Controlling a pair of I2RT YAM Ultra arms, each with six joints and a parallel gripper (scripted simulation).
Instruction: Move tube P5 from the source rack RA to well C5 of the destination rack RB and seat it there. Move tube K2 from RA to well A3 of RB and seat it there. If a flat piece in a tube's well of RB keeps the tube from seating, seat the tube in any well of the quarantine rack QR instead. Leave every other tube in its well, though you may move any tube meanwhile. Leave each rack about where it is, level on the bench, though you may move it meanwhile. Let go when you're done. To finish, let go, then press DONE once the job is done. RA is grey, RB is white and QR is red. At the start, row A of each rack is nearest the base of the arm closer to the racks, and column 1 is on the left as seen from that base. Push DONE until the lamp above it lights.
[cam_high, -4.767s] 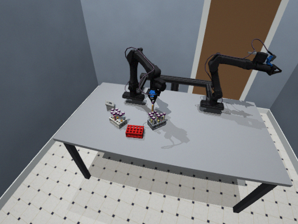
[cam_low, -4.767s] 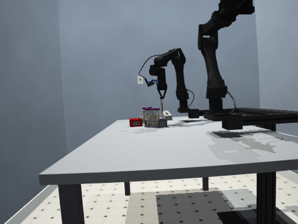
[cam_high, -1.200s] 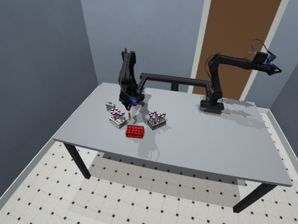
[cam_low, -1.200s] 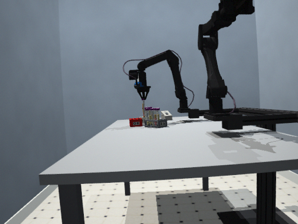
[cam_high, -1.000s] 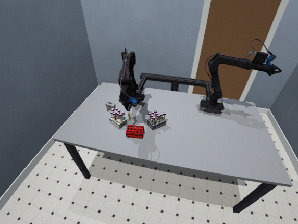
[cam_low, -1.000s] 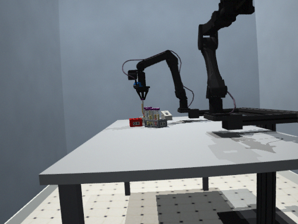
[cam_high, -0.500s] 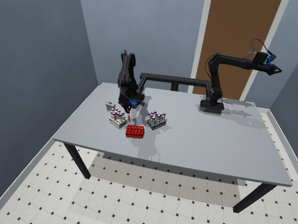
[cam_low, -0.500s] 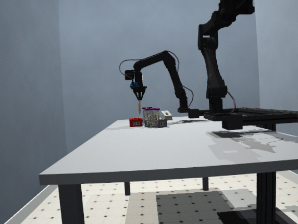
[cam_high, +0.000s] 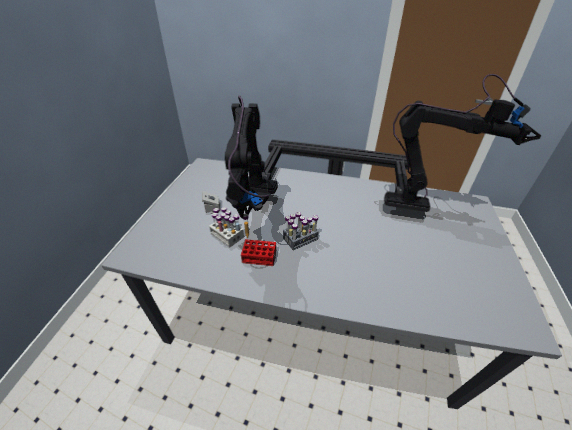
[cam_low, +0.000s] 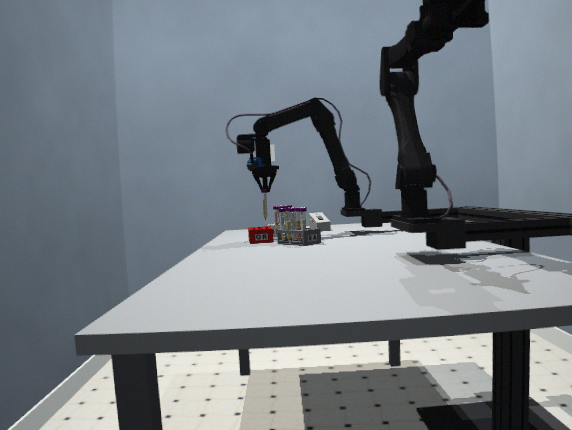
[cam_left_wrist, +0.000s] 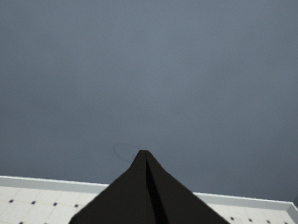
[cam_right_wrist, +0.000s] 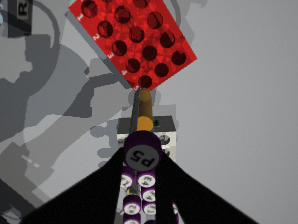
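Observation:
My right gripper is now 30 mm short of the red rack QR, 60 mm to the right of it and 170 mm above it. The rest, counted from my right hand: grey rack RA: 100 mm behind, 210 mm to the left, 170 mm below; pale box: 240 mm behind, 250 mm to the right, 150 mm below; white rack RB: 70 mm behind, 110 mm to the right, 170 mm below.

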